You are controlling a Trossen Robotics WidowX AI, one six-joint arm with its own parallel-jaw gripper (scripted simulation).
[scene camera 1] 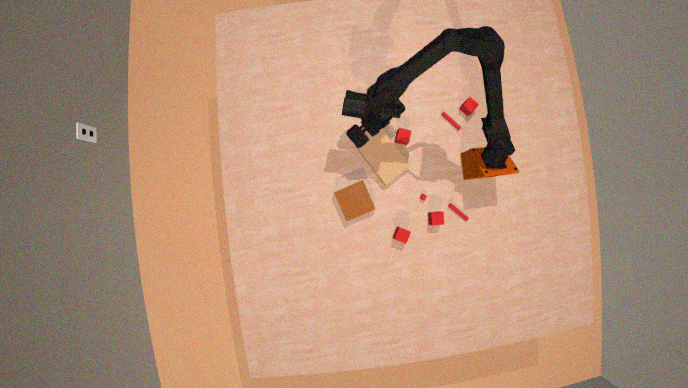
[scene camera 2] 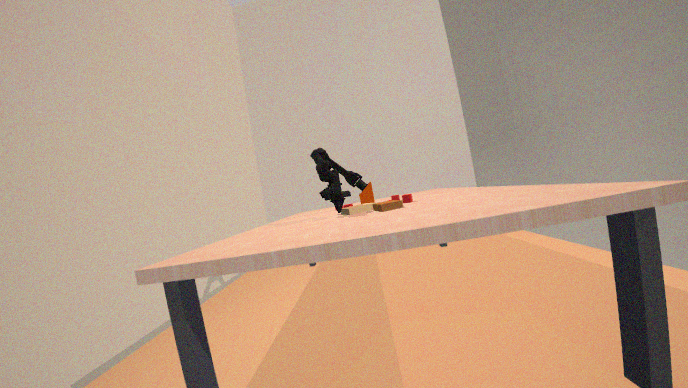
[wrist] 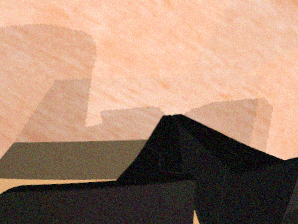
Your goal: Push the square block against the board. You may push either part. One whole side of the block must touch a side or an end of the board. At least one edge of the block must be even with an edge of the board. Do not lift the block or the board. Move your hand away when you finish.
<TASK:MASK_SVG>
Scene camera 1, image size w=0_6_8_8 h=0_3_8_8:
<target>board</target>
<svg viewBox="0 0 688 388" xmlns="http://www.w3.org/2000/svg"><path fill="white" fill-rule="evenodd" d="M380 129L380 132L375 137L367 136L370 141L361 148L358 148L356 145L355 147L383 184L386 185L410 165L383 130Z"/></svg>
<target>brown square block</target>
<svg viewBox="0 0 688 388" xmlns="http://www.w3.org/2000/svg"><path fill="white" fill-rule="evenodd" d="M363 180L334 192L346 222L376 209Z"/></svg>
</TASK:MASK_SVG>
